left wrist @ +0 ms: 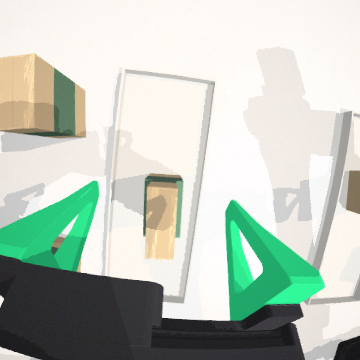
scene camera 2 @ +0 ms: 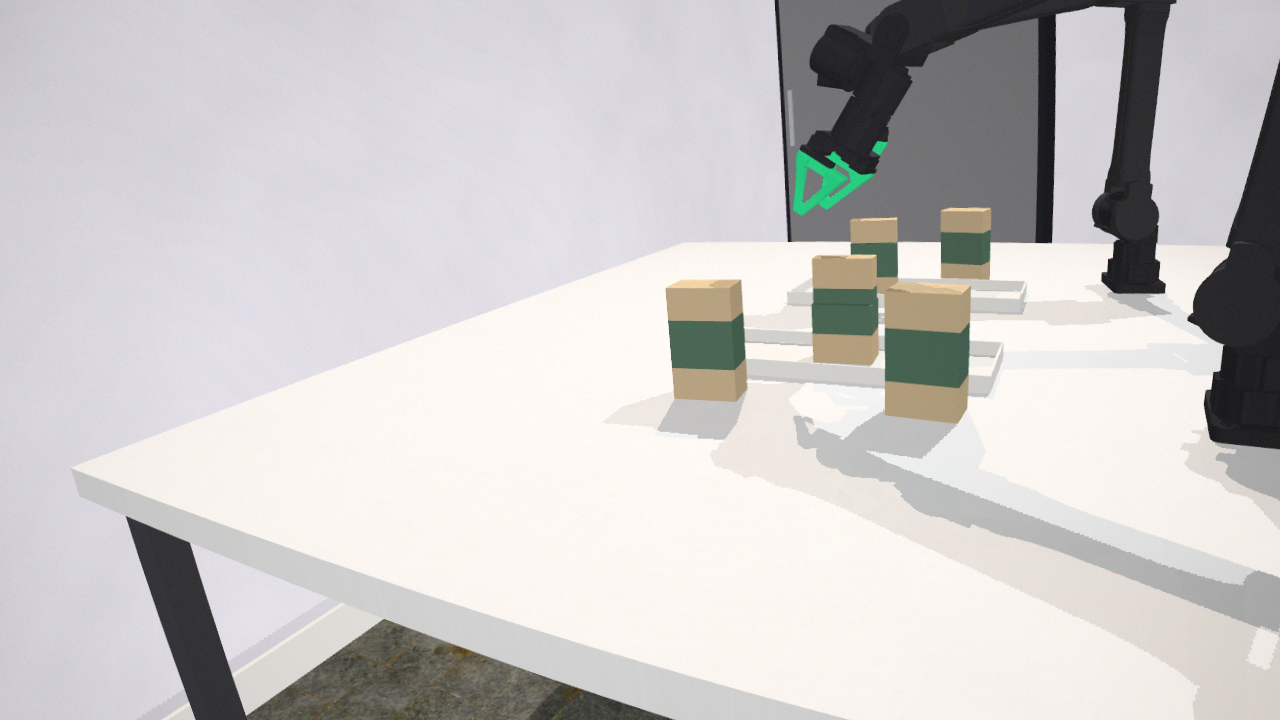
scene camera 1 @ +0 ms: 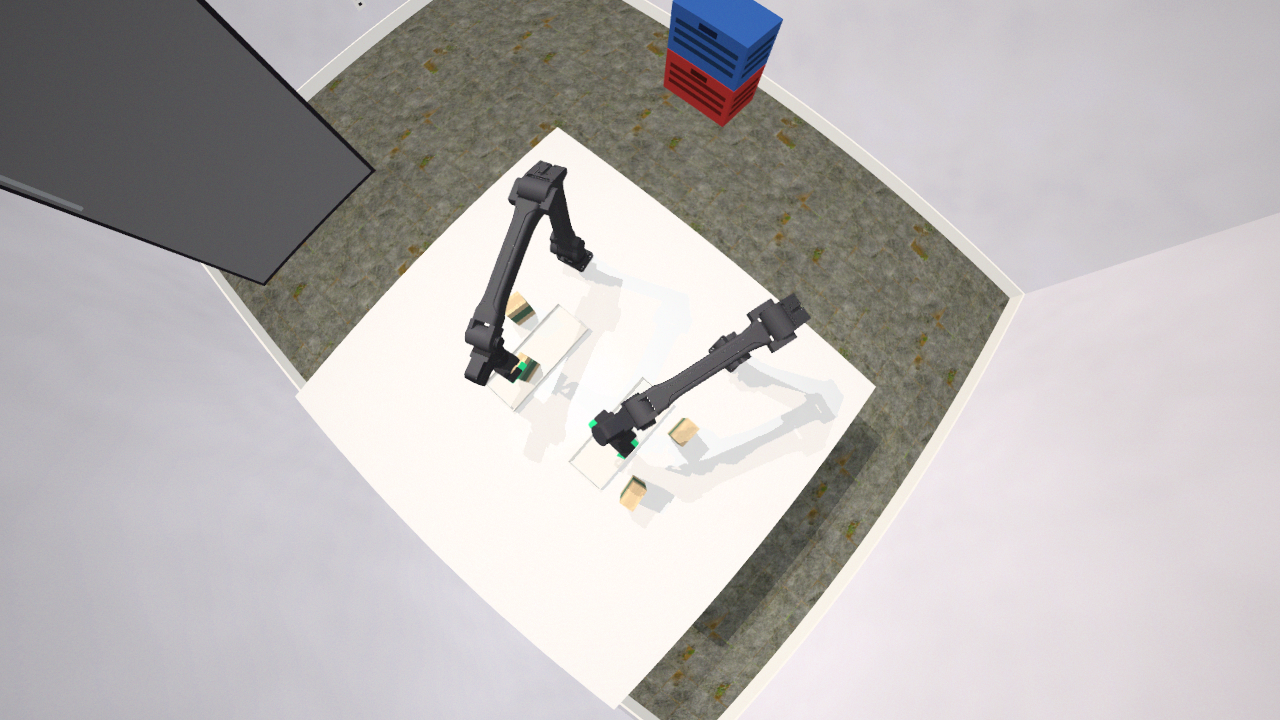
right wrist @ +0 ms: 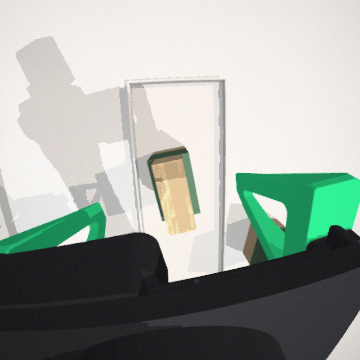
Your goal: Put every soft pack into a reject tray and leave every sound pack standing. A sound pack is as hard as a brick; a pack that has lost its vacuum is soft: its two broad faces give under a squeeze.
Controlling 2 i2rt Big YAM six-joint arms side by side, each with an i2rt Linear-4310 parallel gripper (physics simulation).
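Frame: origin at the left arm's base, x back, y down, z right, level; metres.
Seen in the pictures: left gripper, fingertip midpoint: [left wrist: 164,196] [scene camera 2: 810,210]; right gripper, fingertip midpoint: [scene camera 1: 505,368] [right wrist: 168,195]; left arm's base, origin of the base link: [scene camera 2: 1252,425]; right arm's base, origin of the base link: [left wrist: 352,347] [scene camera 2: 1131,286] [scene camera 1: 575,256].
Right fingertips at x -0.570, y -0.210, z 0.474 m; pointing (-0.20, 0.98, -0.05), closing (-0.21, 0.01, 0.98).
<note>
Offsets run from my right fingertips to a thing's middle. Level surfaces: height alone.
Tan packs with green bands stand upright. One pack {dx +0.100, dy +0.137, dz -0.376 m} [scene camera 2: 844,313] [left wrist: 161,220] stands in the near tray {dx +0.099, dy +0.199, dz -0.390 m} [scene camera 1: 595,461] [scene camera 2: 778,368] [left wrist: 150,120]; another {dx +0.026, dy +0.137, dz +0.005 m} [scene camera 1: 529,365] [scene camera 2: 873,255] [right wrist: 175,195] stands in the far tray {dx +0.079, dy +0.199, dz +0.019 m} [scene camera 1: 554,335] [scene camera 2: 1002,304] [right wrist: 221,150]. Two packs, one {dx -0.014, dy +0.140, dz -0.556 m} [scene camera 1: 633,492] [scene camera 2: 705,340] [left wrist: 42,95] and another {dx +0.247, dy +0.140, dz -0.537 m} [scene camera 1: 683,431] [scene camera 2: 927,353], stand beside the near tray. One pack {dx +0.155, dy +0.140, dz +0.171 m} [scene camera 1: 519,308] [scene camera 2: 965,246] stands beside the far tray. My left gripper [scene camera 1: 613,438] [scene camera 2: 810,210] [left wrist: 164,196] is open above the near tray. My right gripper [right wrist: 168,195] is open above the far tray's pack, mostly hidden in scene camera 2.
Both arms reach over the white table {dy +0.210 m} [scene camera 1: 465,501] [scene camera 2: 447,447]. The right arm [scene camera 1: 505,268] passes close by the pack beside the far tray. Blue and red crates [scene camera 1: 720,53] stand on the floor behind the table.
</note>
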